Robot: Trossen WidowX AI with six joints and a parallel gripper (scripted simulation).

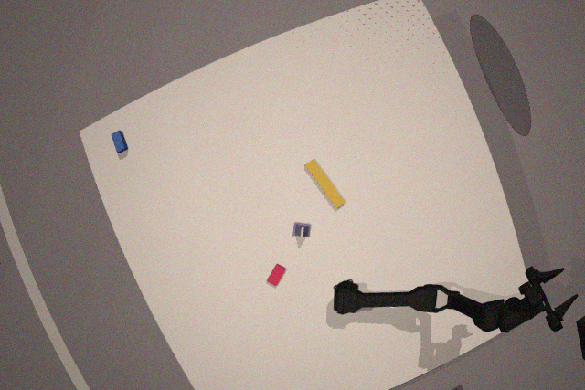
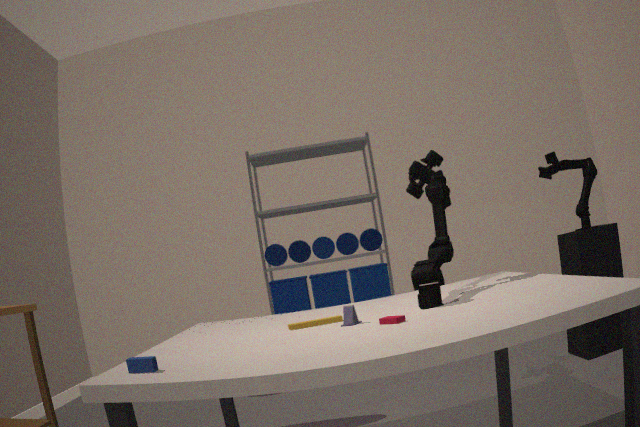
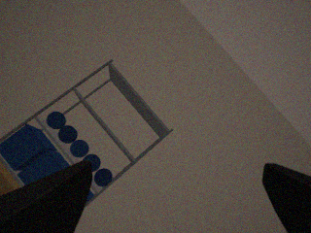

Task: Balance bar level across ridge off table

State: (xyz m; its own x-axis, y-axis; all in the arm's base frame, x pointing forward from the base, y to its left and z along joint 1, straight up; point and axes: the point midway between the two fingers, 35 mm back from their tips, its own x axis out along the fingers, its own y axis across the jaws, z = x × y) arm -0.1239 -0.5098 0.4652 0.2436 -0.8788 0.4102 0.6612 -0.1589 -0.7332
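The yellow bar lies 470 mm to the left of my gripper tip, 470 mm below it and 470 mm ahead of it. From my gripper tip the other things lie so: blue block (1040 mm to the left, 860 mm ahead, 460 mm below); red block (720 mm to the left, 470 mm below, 260 mm ahead).
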